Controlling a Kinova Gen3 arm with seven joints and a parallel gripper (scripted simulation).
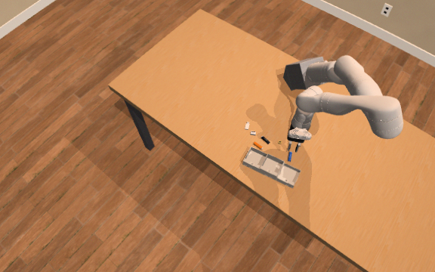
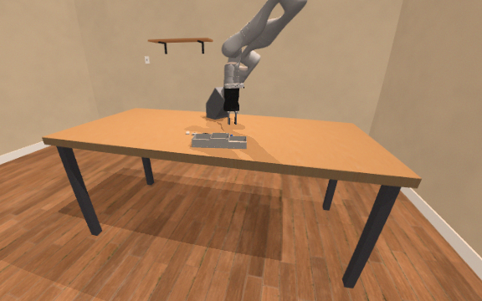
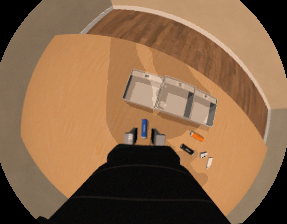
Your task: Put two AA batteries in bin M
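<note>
The blue battery is 9 cm below my hand. Round my hand: grey three-compartment bin tray (11 cm ahead, 3 cm to the right, 7 cm below); then black battery (1 cm ahead, 14 cm to the right, 9 cm below); then tiny yellowish thing (3 cm behind, 8 cm to the right, 9 cm below).
</note>
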